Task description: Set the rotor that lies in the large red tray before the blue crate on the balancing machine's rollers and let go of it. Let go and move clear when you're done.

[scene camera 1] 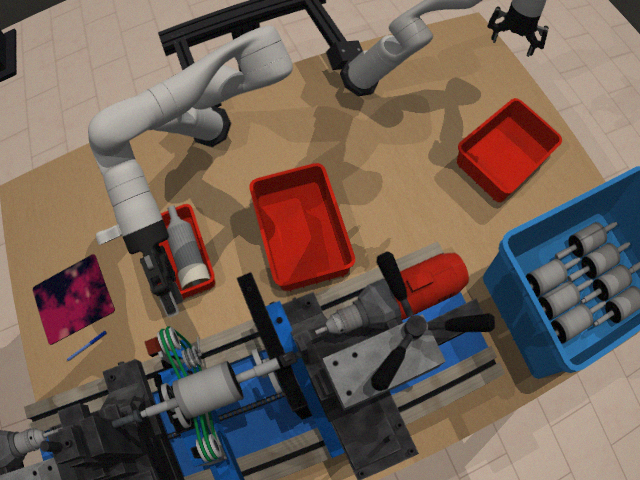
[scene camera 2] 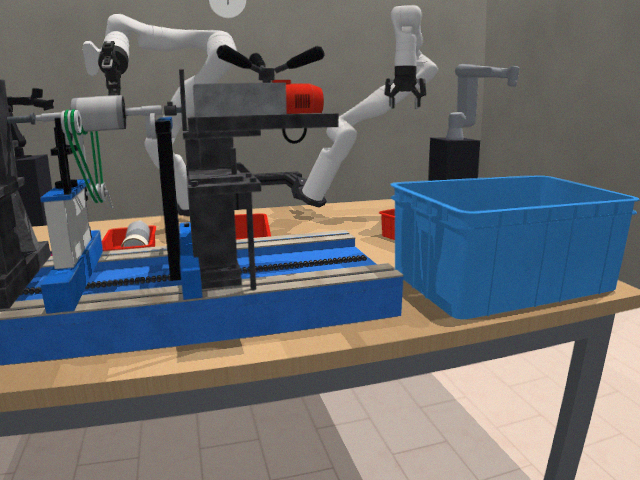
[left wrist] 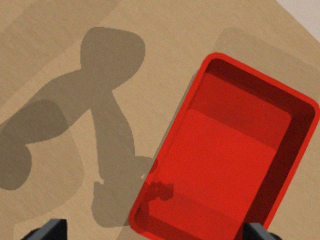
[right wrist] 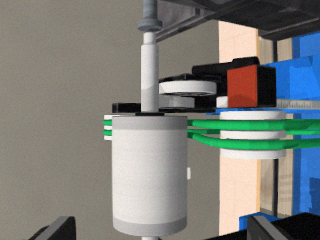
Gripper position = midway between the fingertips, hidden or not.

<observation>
In view: the left gripper [scene camera 1: 511, 47], the right gripper [scene camera 1: 176, 309], a blue crate [scene camera 2: 487, 264] and a patterned mat [scene camera 1: 76, 297].
The blue crate also shows in scene camera 1 [scene camera 1: 534, 243]. The left gripper is seen too in scene camera 2 [scene camera 2: 404, 108]. The right gripper is seen too in scene camera 2 [scene camera 2: 109, 85]. The left wrist view does not show the blue crate: it is out of frame. The right wrist view misses the blue crate: it is out of frame.
</observation>
